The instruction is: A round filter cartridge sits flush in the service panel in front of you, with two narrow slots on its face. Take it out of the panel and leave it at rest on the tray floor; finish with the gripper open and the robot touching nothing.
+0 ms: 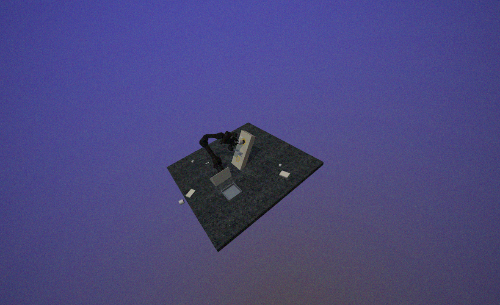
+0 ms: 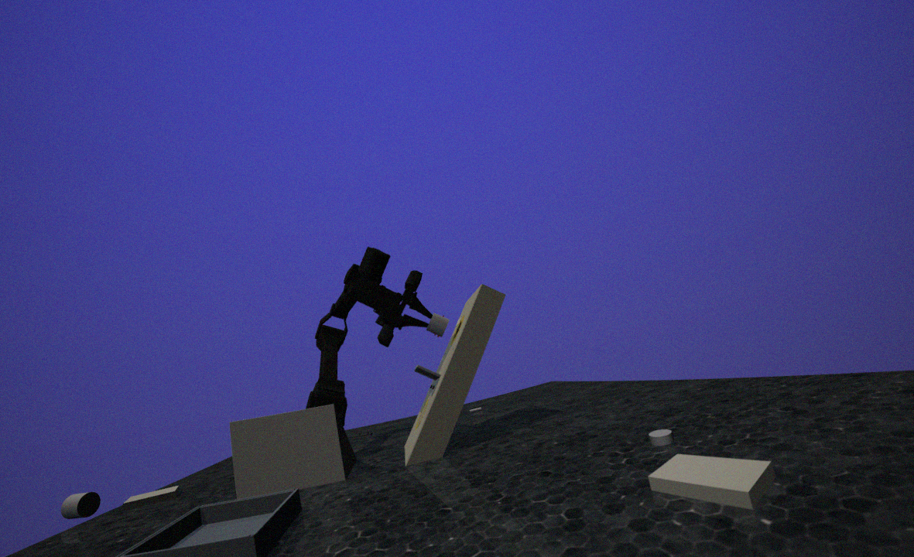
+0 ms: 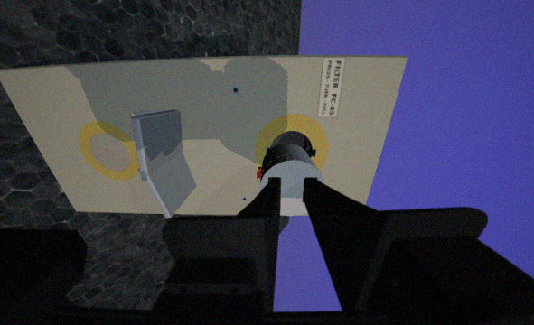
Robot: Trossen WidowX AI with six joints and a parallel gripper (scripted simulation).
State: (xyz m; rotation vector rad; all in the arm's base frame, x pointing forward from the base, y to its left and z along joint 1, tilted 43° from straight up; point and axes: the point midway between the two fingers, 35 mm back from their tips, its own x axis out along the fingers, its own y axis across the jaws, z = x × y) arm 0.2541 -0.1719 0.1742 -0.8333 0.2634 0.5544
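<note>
Right now my gripper tip is 1 cm short of the round filter cartridge and 1 cm above it. Round my gripper tip: tray 36 cm behind, 27 cm to the right, 26 cm below; beige service panel 11 cm below, 2 cm ahead; grey flap 13 cm below, 3 cm behind.
</note>
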